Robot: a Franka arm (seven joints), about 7 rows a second.
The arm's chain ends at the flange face. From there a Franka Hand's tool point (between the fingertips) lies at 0.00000 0.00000 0.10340 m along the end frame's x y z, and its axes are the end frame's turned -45 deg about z.
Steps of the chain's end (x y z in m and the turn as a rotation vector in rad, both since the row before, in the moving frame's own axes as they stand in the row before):
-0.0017, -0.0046, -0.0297, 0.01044, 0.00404, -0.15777
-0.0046, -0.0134, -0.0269, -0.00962, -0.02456, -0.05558
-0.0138, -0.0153, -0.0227, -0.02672, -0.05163, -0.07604
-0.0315, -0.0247, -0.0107, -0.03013, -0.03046, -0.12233
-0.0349, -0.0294, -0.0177, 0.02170, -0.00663, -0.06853
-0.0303, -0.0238, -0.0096, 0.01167, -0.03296, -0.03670
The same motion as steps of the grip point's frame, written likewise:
0.0031, -0.0050, -0.0297, 0.00453, 0.01024, -0.15777
0.0037, -0.0138, -0.0269, 0.01056, -0.02417, -0.05558
-0.0047, -0.0222, -0.0229, 0.01761, -0.05540, -0.07604
-0.0092, -0.0395, -0.0108, 0.00023, -0.04284, -0.12233
-0.0029, -0.0476, -0.0177, 0.02003, 0.01066, -0.06853
-0.0062, -0.0415, -0.0097, 0.03156, -0.01505, -0.03670

